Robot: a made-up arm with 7 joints. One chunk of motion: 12 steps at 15 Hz.
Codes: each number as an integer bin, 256 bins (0 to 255) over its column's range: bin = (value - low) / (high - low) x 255, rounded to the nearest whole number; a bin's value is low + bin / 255 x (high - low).
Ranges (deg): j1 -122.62..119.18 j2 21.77..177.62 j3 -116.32..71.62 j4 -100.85..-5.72 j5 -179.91..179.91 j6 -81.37..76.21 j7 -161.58..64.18
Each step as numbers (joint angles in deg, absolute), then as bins.
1 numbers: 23.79 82.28 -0.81 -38.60 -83.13 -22.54 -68.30
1 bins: 154 99 157 167 69 95 105
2 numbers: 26.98 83.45 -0.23 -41.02 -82.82 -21.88 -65.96
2 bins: 158 101 158 160 69 96 108
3 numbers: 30.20 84.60 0.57 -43.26 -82.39 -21.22 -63.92
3 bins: 161 103 159 154 69 97 110
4 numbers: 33.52 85.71 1.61 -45.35 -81.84 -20.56 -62.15
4 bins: 165 105 160 149 70 98 112
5 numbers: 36.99 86.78 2.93 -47.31 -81.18 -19.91 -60.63
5 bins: 168 106 162 144 70 99 114
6 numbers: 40.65 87.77 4.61 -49.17 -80.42 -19.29 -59.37
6 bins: 172 108 164 139 71 100 115
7 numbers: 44.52 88.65 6.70 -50.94 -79.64 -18.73 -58.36
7 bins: 176 109 167 134 71 101 117
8 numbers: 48.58 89.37 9.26 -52.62 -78.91 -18.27 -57.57
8 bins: 181 111 170 129 72 102 117
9 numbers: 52.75 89.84 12.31 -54.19 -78.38 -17.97 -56.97
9 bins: 185 111 175 125 72 103 118
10 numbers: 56.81 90.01 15.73 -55.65 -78.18 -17.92 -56.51
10 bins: 189 112 179 121 72 103 119
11 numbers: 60.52 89.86 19.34 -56.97 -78.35 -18.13 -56.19
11 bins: 193 111 184 118 72 102 119
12 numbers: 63.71 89.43 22.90 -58.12 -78.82 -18.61 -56.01
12 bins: 197 111 189 115 72 102 119
